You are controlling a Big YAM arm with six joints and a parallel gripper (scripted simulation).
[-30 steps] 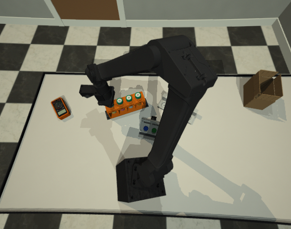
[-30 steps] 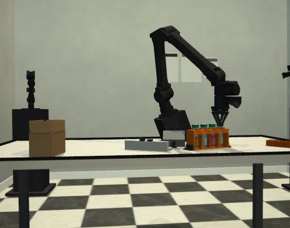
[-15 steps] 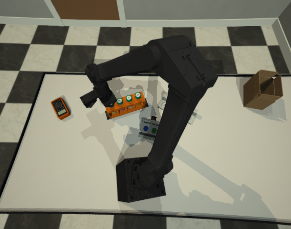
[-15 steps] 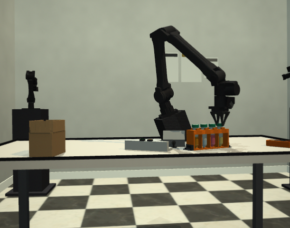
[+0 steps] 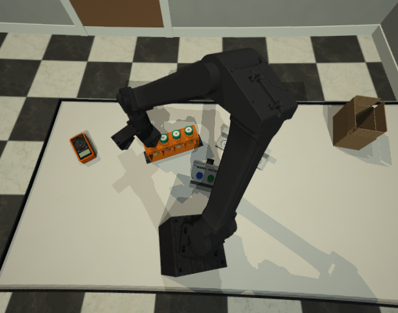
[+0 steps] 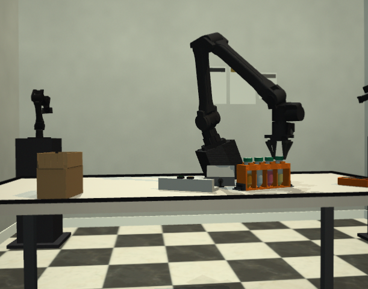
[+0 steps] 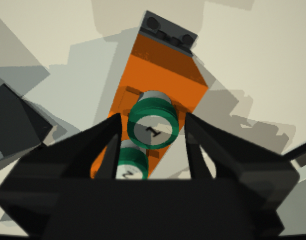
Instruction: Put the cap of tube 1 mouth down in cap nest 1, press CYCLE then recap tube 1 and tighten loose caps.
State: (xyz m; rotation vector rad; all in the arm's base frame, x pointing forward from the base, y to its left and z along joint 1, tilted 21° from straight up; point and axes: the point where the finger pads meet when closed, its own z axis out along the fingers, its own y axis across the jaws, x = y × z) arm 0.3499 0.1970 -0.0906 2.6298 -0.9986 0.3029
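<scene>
Now: hand right at the cap. From my hand the other things lie so: key housing 9 cm behind, 22 cm to the right, 7 cm below; green key 12 cm behind, 24 cm to the right, 5 cm below; blue key 11 cm behind, 20 cm to the right, 5 cm below.
</scene>
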